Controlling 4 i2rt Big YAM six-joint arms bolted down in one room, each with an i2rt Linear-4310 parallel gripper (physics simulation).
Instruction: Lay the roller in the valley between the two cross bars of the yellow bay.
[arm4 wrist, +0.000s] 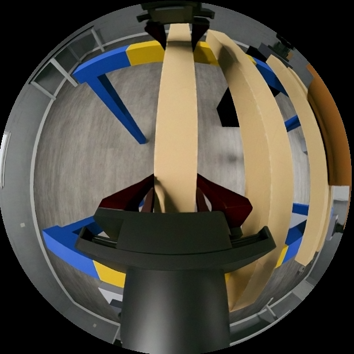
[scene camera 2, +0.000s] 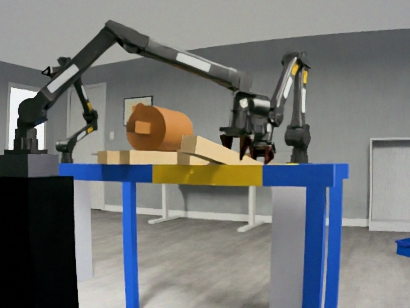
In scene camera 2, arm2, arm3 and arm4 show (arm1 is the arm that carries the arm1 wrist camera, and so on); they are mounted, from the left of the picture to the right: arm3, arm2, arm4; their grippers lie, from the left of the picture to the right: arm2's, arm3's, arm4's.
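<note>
The orange roller (arm4 wrist: 334, 135) (scene camera 2: 172, 127) lies on its side on pale timber at the left in scene camera 2. The yellow bay (arm4 wrist: 145, 53) (scene camera 2: 207, 175) is a yellow stretch of the blue frame. A cross bar (arm4 wrist: 176, 110) spans the bay. Arm4's gripper (arm4 wrist: 175, 177) (scene camera 2: 262, 159) is shut on this cross bar. Arm3's gripper (arm4 wrist: 179, 46) (scene camera 2: 235, 151) is shut on its other end. A second bar (arm4 wrist: 257, 130) lies beside it; a timber end (scene camera 2: 207, 149) shows tilted. Arm2's gripper (scene camera 2: 46, 71) is raised, too small to judge. Arm1's gripper cannot be identified.
More pale timber (arm4 wrist: 310, 150) (scene camera 2: 150, 157) lies between the second bar and the roller. Blue frame rails (arm4 wrist: 102, 62) (scene camera 2: 295, 175) border the bay. Arm3's black pedestal (arm4 wrist: 230, 112) (scene camera 2: 37, 240) stands beside the frame. Arm3 reaches over the timber in scene camera 2.
</note>
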